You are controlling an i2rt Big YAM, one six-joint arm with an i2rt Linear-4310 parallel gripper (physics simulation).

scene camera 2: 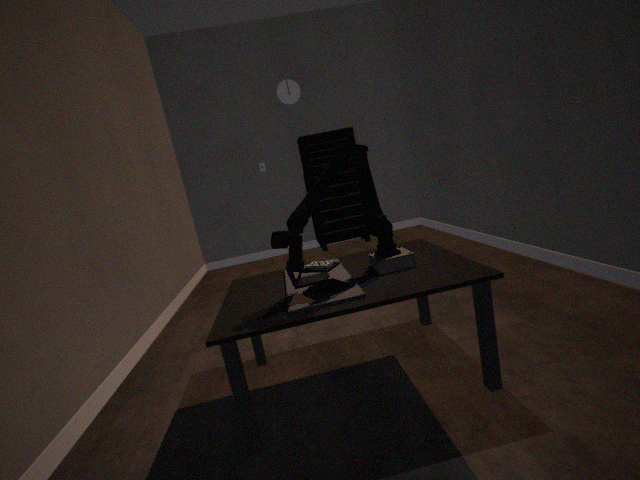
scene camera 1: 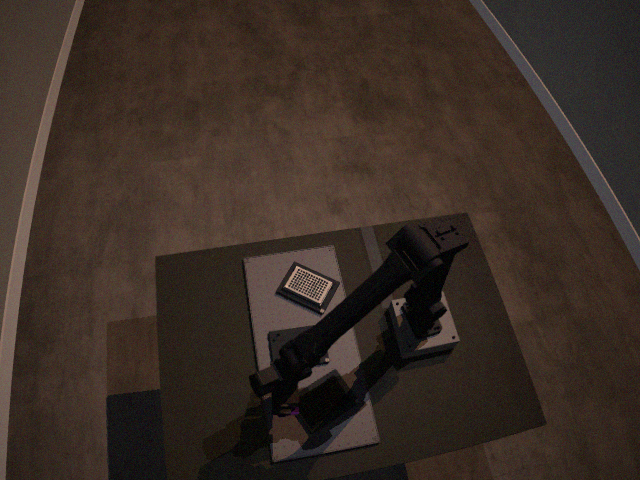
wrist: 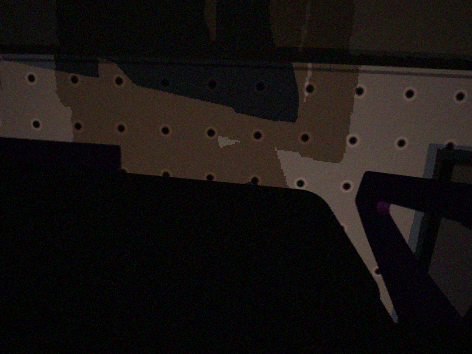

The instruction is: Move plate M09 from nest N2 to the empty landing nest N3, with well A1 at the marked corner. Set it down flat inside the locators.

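A grey perforated board (scene camera 1: pixel 266 310) (wrist: pixel 400 118) lies on the dark table (scene camera 1: pixel 207 310) (scene camera 2: pixel 439 269). A white well plate (scene camera 1: pixel 309 286) (scene camera 2: pixel 321 265) with a dark rim lies askew at the board's far end. A flat dark nest (scene camera 1: pixel 279 336) sits mid-board, partly under the arm. A dark rectangular piece (scene camera 1: pixel 327 398) (scene camera 2: pixel 325 289) lies askew at the near end; its edge shows in the wrist view (wrist: pixel 438 182). I cannot tell which one is M09. My gripper (scene camera 1: pixel 283 408) (scene camera 2: pixel 295 276) (wrist: pixel 245 175) is open and empty, low over the board just left of the dark piece.
The arm's grey base block (scene camera 1: pixel 444 335) (scene camera 2: pixel 397 258) stands on the table to the right of the board. A tall dark slatted rack (scene camera 2: pixel 335 180) stands behind the table. A dark rug (scene camera 2: pixel 310 423) lies on the floor in front. The light is very dim.
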